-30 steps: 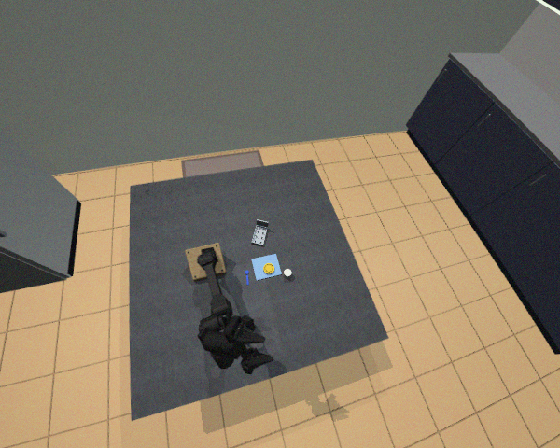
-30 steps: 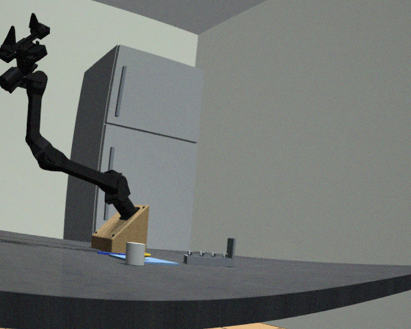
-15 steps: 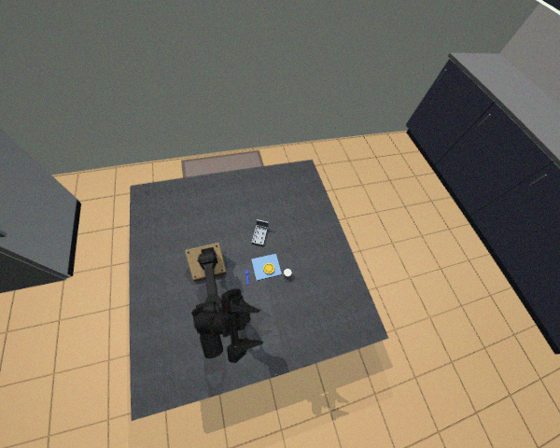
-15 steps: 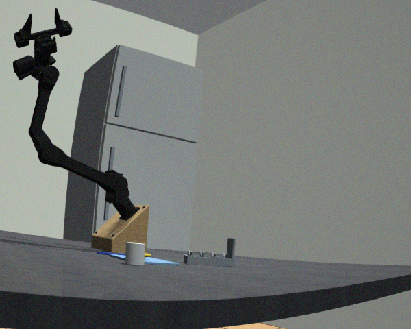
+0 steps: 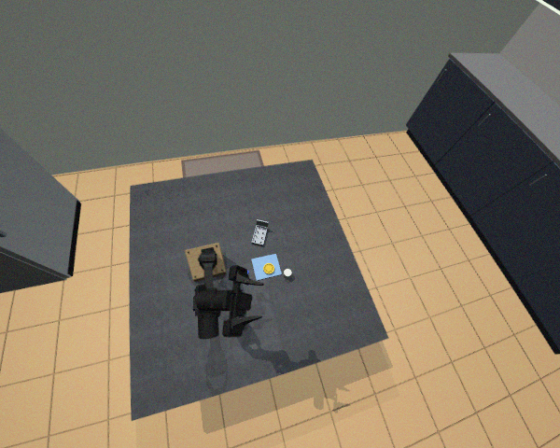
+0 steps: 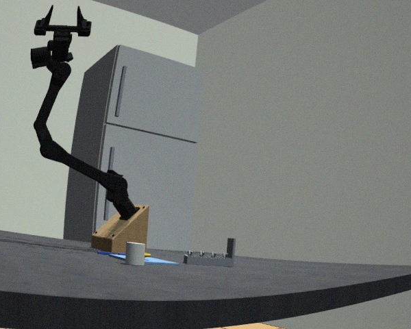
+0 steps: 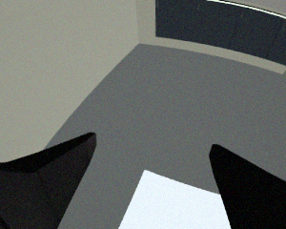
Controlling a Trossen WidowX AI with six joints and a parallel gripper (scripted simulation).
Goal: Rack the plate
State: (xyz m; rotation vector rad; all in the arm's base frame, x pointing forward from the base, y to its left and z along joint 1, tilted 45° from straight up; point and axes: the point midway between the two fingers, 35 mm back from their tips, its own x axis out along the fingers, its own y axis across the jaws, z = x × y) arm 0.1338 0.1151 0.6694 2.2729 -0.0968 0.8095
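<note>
The yellow plate is 690 mm below my gripper tip, 280 mm to the left of it and 130 mm ahead of it. Also, from my gripper tip: blue spoon: 700 mm below, 270 mm to the left; then grey dish rack: 680 mm below, 500 mm to the left, 130 mm ahead; then white cup: 680 mm below, 230 mm to the left, 230 mm ahead.
</note>
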